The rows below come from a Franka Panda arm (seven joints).
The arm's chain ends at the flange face. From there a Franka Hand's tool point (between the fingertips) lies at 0.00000 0.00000 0.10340 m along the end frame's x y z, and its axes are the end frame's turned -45 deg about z.
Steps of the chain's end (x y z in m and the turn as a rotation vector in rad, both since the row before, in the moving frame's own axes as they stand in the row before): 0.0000 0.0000 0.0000 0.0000 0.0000 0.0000; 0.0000 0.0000 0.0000 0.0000 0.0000 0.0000; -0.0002 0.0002 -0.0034 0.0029 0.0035 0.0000; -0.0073 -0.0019 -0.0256 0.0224 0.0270 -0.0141; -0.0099 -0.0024 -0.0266 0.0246 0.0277 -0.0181
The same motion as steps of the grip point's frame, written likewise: 0.0000 0.0000 0.0000 0.0000 0.0000 0.0000; 0.0000 0.0000 0.0000 0.0000 0.0000 0.0000; 0.0002 0.0000 -0.0034 -0.0004 0.0045 0.0000; -0.0002 -0.0062 -0.0257 -0.0033 0.0349 -0.0141; -0.0015 -0.0085 -0.0267 -0.0022 0.0370 -0.0181
